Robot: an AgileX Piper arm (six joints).
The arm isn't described. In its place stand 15 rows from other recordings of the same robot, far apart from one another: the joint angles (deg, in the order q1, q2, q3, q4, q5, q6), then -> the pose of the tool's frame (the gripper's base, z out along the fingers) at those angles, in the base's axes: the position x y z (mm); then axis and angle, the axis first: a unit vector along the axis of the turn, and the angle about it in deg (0 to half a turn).
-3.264, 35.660, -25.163, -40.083, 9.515, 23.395 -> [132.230 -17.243 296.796 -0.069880 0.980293 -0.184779 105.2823]
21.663, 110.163, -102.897, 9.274, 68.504, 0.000 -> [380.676 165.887 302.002 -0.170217 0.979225 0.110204 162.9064]
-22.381, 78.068, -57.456, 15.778, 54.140, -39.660 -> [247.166 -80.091 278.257 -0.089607 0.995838 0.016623 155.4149]
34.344, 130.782, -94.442, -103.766, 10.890, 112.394 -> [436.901 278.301 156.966 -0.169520 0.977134 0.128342 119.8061]
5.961, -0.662, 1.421, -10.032, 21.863, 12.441 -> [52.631 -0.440 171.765 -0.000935 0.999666 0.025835 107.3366]
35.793, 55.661, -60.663, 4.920, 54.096, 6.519 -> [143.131 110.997 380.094 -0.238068 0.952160 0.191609 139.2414]
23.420, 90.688, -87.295, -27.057, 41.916, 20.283 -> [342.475 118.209 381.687 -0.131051 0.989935 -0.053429 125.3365]
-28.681, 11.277, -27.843, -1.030, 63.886, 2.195 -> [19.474 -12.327 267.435 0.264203 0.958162 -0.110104 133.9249]
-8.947, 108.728, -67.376, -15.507, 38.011, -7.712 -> [361.144 -72.024 161.122 -0.084024 0.989678 -0.116096 166.2941]
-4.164, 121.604, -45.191, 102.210, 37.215, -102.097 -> [318.829 30.723 47.630 -0.016262 0.951213 0.308105 153.3634]
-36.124, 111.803, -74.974, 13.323, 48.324, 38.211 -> [317.707 -212.489 169.174 0.655460 0.749255 0.094811 170.4195]
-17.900, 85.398, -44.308, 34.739, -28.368, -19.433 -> [294.119 -120.889 259.175 0.357343 0.917291 -0.175737 103.9571]
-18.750, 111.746, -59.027, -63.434, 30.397, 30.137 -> [330.510 -155.685 128.329 -0.035680 0.952202 -0.303378 166.3884]
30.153, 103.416, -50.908, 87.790, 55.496, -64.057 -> [240.225 226.213 178.712 -0.215463 0.822910 0.525733 171.4578]
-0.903, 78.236, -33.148, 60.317, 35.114, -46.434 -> [227.157 41.900 194.907 0.009977 0.961640 0.274133 152.4346]
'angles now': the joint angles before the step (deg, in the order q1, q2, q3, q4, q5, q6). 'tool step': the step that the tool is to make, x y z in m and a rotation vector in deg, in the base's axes. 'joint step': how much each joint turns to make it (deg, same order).
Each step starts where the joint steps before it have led.
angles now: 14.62, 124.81, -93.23, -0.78, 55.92, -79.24
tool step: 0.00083, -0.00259, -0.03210, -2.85, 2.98, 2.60
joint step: 0.01, 3.87, 0.63, -2.13, -0.94, -1.55
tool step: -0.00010, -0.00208, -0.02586, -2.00, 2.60, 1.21
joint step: -0.01, 3.35, 0.09, -1.52, -0.44, -0.37
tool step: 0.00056, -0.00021, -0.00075, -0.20, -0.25, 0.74
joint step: 0.01, 0.10, 0.00, -0.32, -0.33, -0.53
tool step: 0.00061, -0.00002, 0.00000, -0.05, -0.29, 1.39
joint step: 0.00, 0.00, 0.00, -0.13, -0.36, -1.30
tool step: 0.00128, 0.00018, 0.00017, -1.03, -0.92, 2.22
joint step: 0.22, 0.00, 0.00, -1.50, -0.72, -1.10
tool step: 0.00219, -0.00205, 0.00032, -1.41, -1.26, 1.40
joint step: 0.00, 0.00, 0.00, -2.12, -0.88, -0.10
